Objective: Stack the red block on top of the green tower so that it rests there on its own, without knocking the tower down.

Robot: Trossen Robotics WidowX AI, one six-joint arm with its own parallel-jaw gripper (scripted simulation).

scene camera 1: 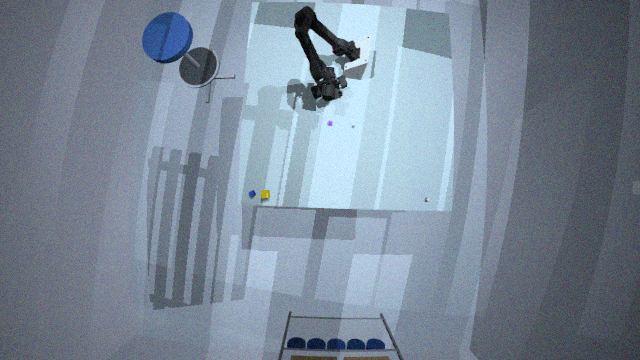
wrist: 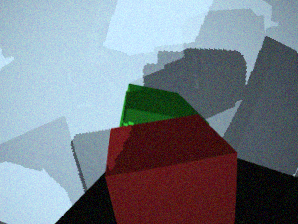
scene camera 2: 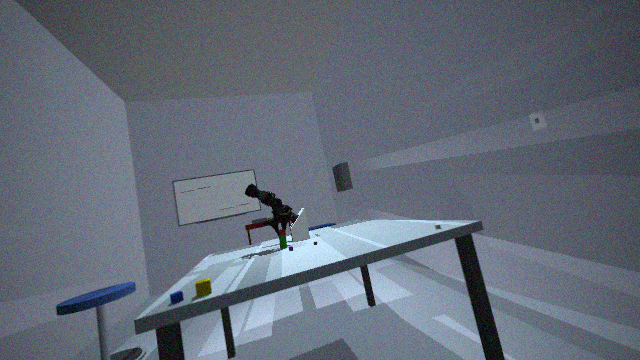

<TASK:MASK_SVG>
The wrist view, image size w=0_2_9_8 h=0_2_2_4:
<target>my gripper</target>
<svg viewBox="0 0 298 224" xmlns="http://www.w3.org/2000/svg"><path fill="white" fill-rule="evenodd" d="M105 173L100 179L94 181L94 184L78 198L76 204L71 206L68 212L65 212L64 216L61 216L55 224L116 224L108 185L106 185ZM237 159L237 184L235 184L237 202L235 202L234 224L298 224L298 177L274 171L274 169L253 164L250 161Z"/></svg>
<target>red block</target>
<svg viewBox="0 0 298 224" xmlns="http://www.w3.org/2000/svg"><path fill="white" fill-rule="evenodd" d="M237 151L227 144L214 131L212 125L206 123L198 113L196 115L172 117L172 119L110 128L105 180L106 185L108 185L116 224L234 224L235 202L237 202L237 197L235 197Z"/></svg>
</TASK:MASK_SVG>
